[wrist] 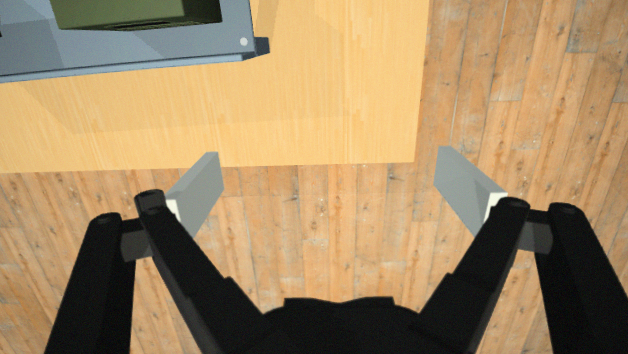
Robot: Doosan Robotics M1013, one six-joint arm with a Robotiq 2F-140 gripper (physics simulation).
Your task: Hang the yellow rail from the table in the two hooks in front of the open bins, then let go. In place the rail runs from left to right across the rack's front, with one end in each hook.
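Observation:
My gripper is wide open with nothing between its two grey finger pads. The pads show over the table's near edge and the floor. Part of the blue-grey rack shows at the top left, beyond the gripper, with a green bin on it that is cut off by the view's top edge. A small dark piece sticks out at the rack's right corner, beside a pale round dot; I cannot tell whether it is a hook. The yellow rail does not show in the wrist view.
The light wooden table runs under the rack. Its near edge crosses behind the finger pads, and its right edge lies right of the rack. The plank floor shows below and to the right of the table.

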